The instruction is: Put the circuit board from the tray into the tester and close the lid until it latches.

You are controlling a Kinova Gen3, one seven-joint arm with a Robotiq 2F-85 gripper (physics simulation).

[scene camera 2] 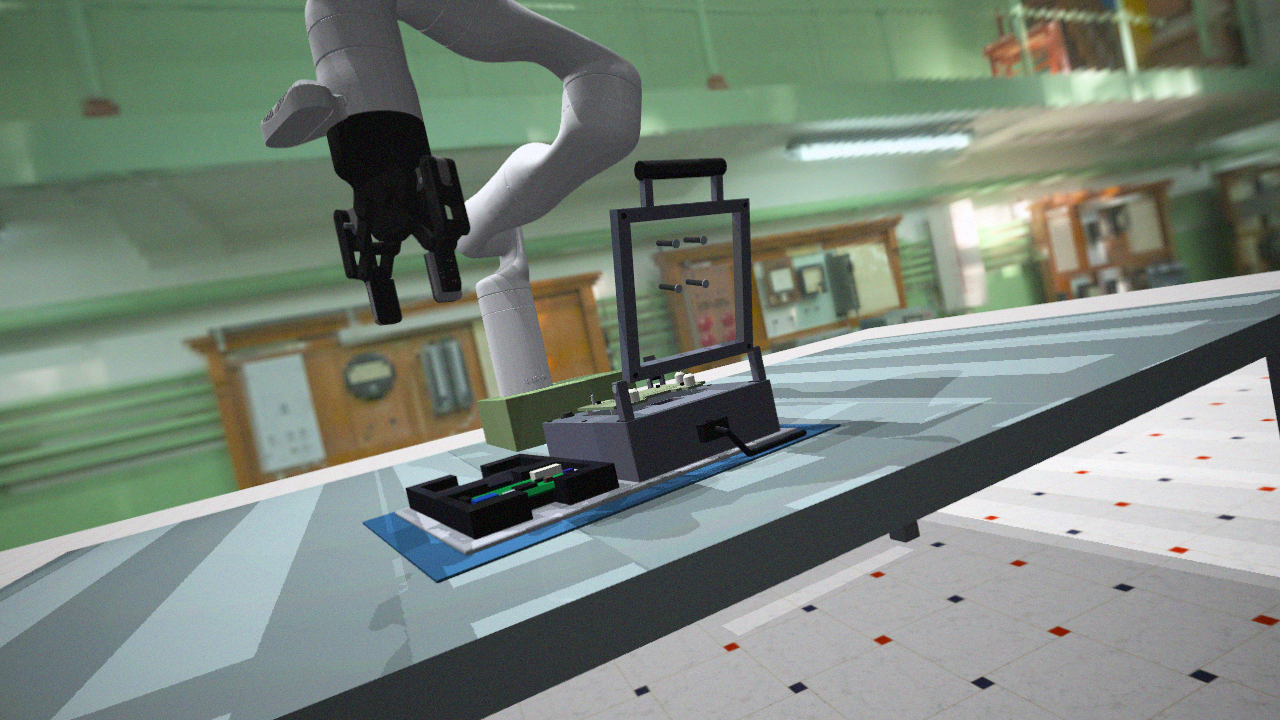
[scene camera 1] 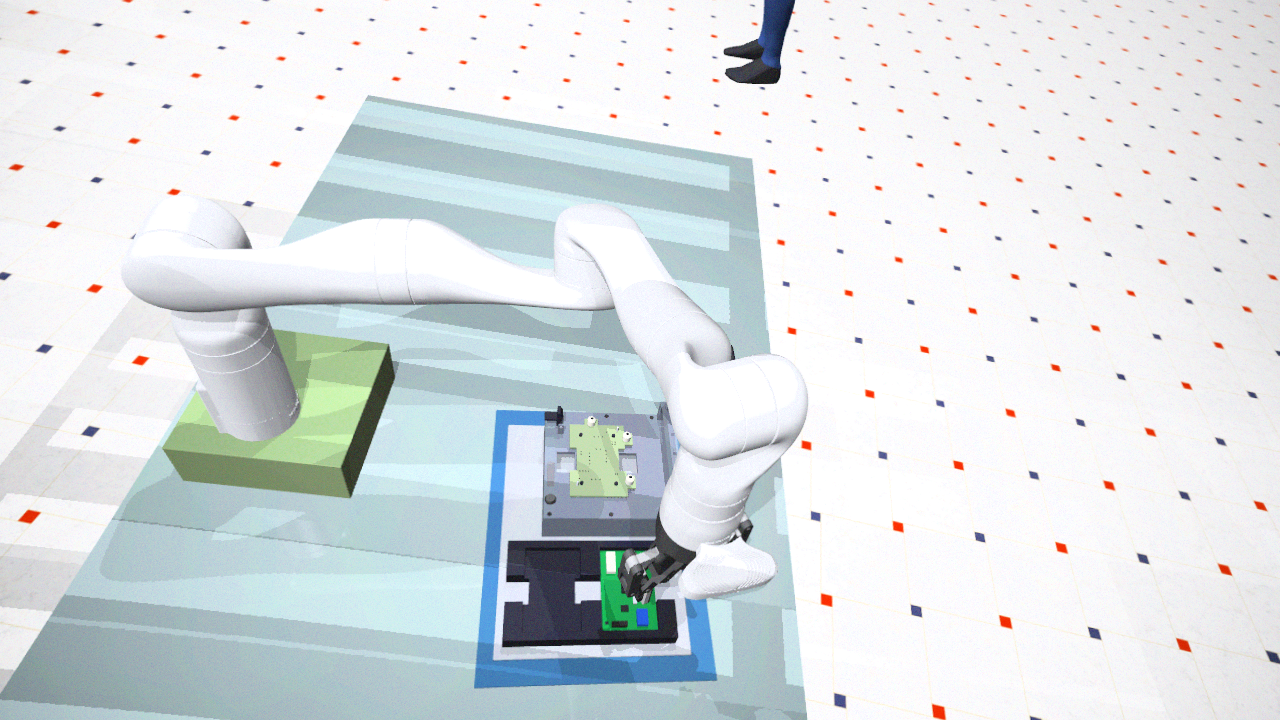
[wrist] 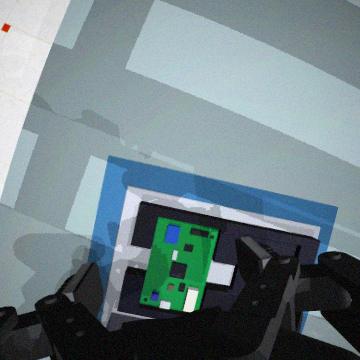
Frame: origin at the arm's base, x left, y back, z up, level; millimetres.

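Seen in the pictures: gripper, fingertip midpoint: (scene camera 2: pixel 418 313) (scene camera 1: pixel 674 581) (wrist: pixel 168 266); arm's base at its link origin: (scene camera 2: pixel 526 391) (scene camera 1: pixel 262 412).
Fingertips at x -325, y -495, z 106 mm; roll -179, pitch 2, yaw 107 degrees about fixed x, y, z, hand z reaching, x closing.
Pixels of each thing's top centre, then the offset from my fingertips to it. "*": a spot on its surface instead. Level surfaces: height alone.
- green circuit board at its top centre: (scene camera 2: pixel 518 481) (wrist: pixel 178 268) (scene camera 1: pixel 628 587) dy +21, dx +62, dz -159 mm
- frame with a black handle, surface spot: (scene camera 2: pixel 680 168) * dy -106, dx +215, dz +79 mm
- tester's light green plate at its top centre: (scene camera 2: pixel 645 381) (scene camera 1: pixel 602 451) dy +42, dx +240, dz -105 mm
- blue mat at its surface level: dz -185 mm
- black lever at a spot on its surface: (scene camera 2: pixel 760 447) * dy -98, dx +249, dz -180 mm
The green circuit board (scene camera 1: pixel 617 610) (wrist: pixel 192 255) lies in the right-hand pocket of the black tray (scene camera 1: pixel 546 634) (scene camera 2: pixel 483 522) (wrist: pixel 267 237) as seen in scene camera 1; a strip of the board (scene camera 2: pixel 538 488) shows in scene camera 2. My gripper (scene camera 2: pixel 416 308) (wrist: pixel 168 266) is open and empty, high above the tray, with its fingertips on either side of the board in the wrist view. The grey tester (scene camera 1: pixel 581 523) (scene camera 2: pixel 693 410) stands beside the tray. Its lid (scene camera 2: pixel 623 295) stands upright and open, a frame with a black handle (scene camera 2: pixel 680 168). The tester's light green plate (scene camera 1: pixel 597 483) carries white posts.
The tester and tray stand on a white and blue mat (scene camera 1: pixel 486 626) (scene camera 2: pixel 440 568) (wrist: pixel 112 172). A black lever (scene camera 2: pixel 760 447) sticks out of the tester's side. The arm's green base block (scene camera 1: pixel 268 479) (scene camera 2: pixel 510 428) stands farther back on the table. A person's legs (scene camera 1: pixel 775 35) show beyond the table.
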